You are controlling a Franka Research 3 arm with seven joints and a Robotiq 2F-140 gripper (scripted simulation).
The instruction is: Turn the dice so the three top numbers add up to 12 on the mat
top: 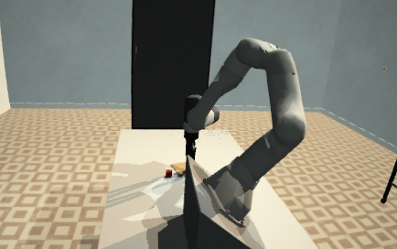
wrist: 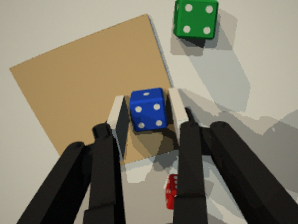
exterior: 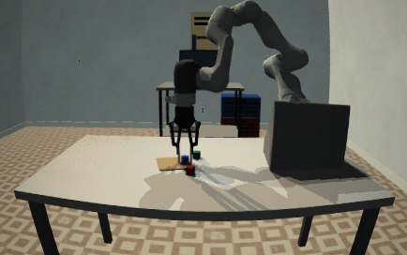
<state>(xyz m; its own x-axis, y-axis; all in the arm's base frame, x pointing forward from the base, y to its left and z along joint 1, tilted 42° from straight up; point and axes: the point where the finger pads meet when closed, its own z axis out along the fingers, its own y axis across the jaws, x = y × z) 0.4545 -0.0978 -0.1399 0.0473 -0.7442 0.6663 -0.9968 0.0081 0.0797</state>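
Right now the blue die is 2 cm below my hand. Round my hand: red die: 11 cm to the left, 3 cm below, 3 cm behind; then green die: 7 cm to the right, 5 cm behind, 3 cm below; then tan mat: 5 cm ahead, 4 cm below.
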